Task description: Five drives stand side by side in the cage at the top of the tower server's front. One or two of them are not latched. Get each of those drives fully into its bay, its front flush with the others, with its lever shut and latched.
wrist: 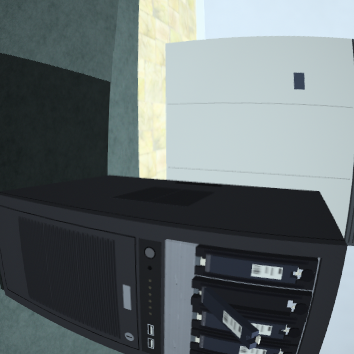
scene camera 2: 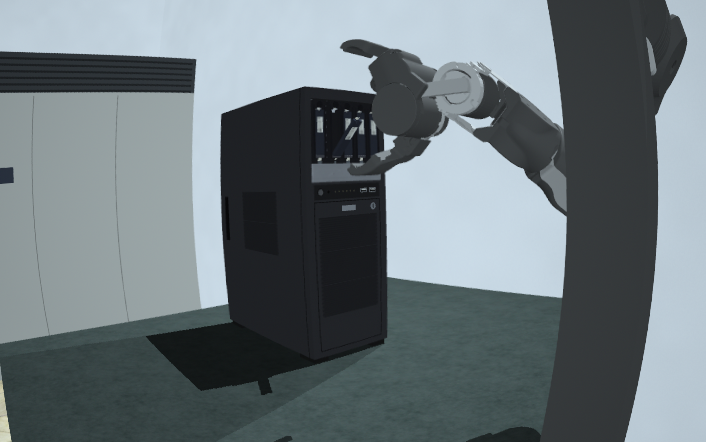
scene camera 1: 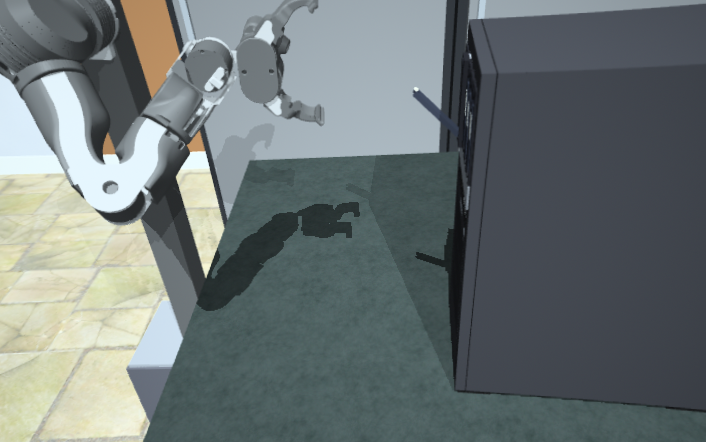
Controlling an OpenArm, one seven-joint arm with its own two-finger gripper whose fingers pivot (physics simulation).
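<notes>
The tower server (scene camera 1: 588, 234) (scene camera 2: 265, 291) (wrist: 240, 215) stands upright, five drives at its front's top. The second drive from the left (wrist: 255, 295) has its lever (scene camera 1: 435, 110) (scene camera 2: 346, 137) (wrist: 230, 317) swung well out, slanting across its neighbours. In scene camera 1 a dark edge at that height stands slightly proud of the front. The leftmost drive (scene camera 2: 319, 135) (wrist: 230, 265) has its lever shut. The third and fourth levers look shut; the fifth is partly hidden by my gripper in scene camera 2. My gripper (scene camera 1: 316, 59) (scene camera 2: 349, 108) is open and empty, in front of the cage and apart from the lever; its fingers do not show in the wrist view.
The server stands on a green table (scene camera 1: 312, 338) (scene camera 2: 468, 322). Below the cage are a grey strip (scene camera 2: 323, 172) (wrist: 177, 295) and a panel with a button and ports. A dark post (scene camera 2: 604, 208) stands at the right in scene camera 2. A pale cabinet (scene camera 2: 78, 208) (wrist: 240, 135) is behind.
</notes>
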